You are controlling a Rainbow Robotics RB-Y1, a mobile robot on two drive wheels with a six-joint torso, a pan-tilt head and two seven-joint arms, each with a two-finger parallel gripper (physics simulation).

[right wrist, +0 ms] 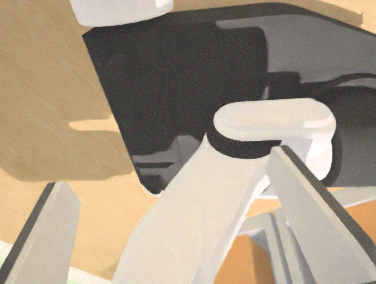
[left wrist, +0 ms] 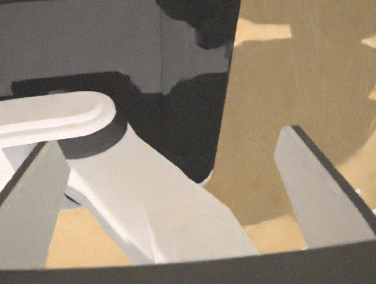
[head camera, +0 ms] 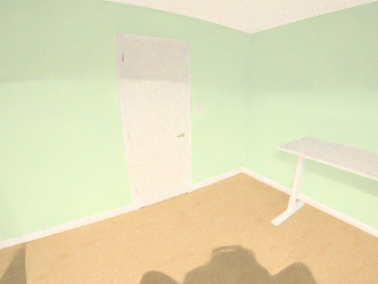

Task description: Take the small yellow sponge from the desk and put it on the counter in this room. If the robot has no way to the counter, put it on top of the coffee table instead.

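Places are measured from the robot's base along level axes (x ahead, y left, z up), in millimetres.
Where they show: left gripper, fingertip midpoint: (left wrist: 171,148); right gripper, fingertip midpoint: (right wrist: 173,175).
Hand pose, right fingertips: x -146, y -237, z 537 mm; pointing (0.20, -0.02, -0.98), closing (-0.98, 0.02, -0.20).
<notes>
After its pixels a point has its place.
A white desk (head camera: 332,151) {x 1244, y -1415, z 951 mm} stands at the right in the head view, against the right wall, partly cut off by the view's edge. The yellow sponge does not show on the visible part of its top. The counter and the coffee table do not show in the head view. My left gripper (left wrist: 171,148) {x -137, y 219, z 539 mm} is open, its two grey fingers wide apart with nothing held between them, over my own white arm and dark base. My right gripper (right wrist: 173,175) {x -146, y -237, z 537 mm} is open in the same way, with no object held between its fingers. Neither gripper shows near the desk.
A closed white door (head camera: 156,120) {x 1881, y 397, z 1153 mm} is in the green wall left of the room's corner. The desk's white foot (head camera: 287,214) rests on the wooden floor (head camera: 165,230) {x 1319, y 288, z 1 mm}. Part of a grey shelf unit (right wrist: 274,245) {x -439, y 717, z 174 mm} and an orange-brown box (right wrist: 241,260) {x -293, y 830, z 201 mm} show low in the right wrist view.
</notes>
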